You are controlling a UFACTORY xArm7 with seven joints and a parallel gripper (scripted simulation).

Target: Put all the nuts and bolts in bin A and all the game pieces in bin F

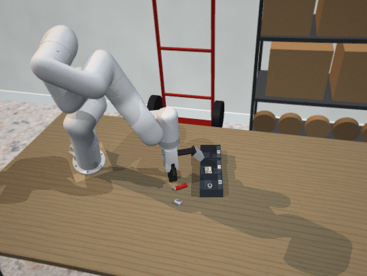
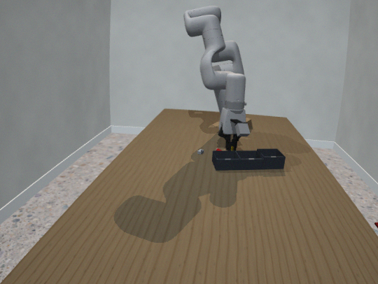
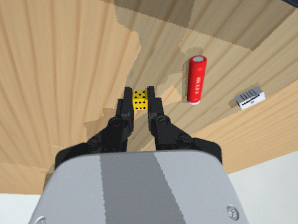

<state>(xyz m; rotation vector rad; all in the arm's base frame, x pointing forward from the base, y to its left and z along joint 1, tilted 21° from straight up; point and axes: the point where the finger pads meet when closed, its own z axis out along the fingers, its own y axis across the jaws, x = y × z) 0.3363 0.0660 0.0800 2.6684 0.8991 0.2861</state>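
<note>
Now: hand 13 cm short of the dark bin and 8 cm to the right of it. Also, from my hand: metal piece 7 cm ahead, 11 cm to the right, 1 cm below; yellow die 1 cm below; red cylinder 5 cm ahead, 3 cm to the right, 2 cm below.
</note>
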